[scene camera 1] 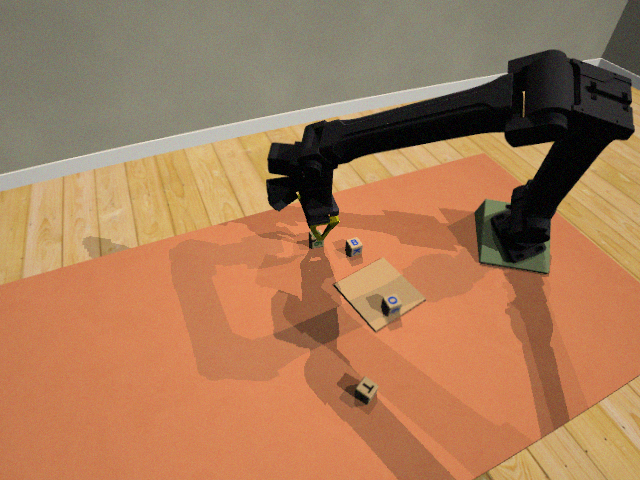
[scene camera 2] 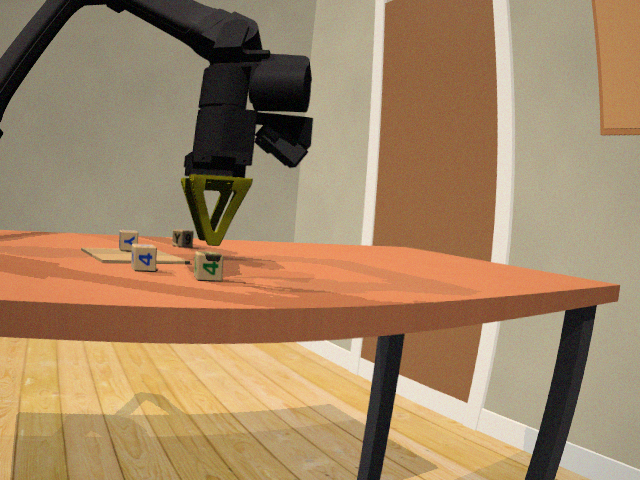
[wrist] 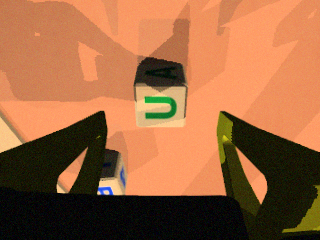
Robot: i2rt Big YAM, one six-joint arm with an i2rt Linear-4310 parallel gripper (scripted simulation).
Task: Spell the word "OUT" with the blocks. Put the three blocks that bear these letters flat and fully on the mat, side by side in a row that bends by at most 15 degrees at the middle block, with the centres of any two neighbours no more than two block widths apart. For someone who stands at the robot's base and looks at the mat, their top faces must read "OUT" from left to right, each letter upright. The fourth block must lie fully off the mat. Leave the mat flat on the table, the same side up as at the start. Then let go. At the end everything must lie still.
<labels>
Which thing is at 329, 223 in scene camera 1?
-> The gripper.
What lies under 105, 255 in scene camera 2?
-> A tan mat.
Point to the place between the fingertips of the gripper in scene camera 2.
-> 208, 243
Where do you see a tan mat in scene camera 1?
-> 364, 290
</labels>
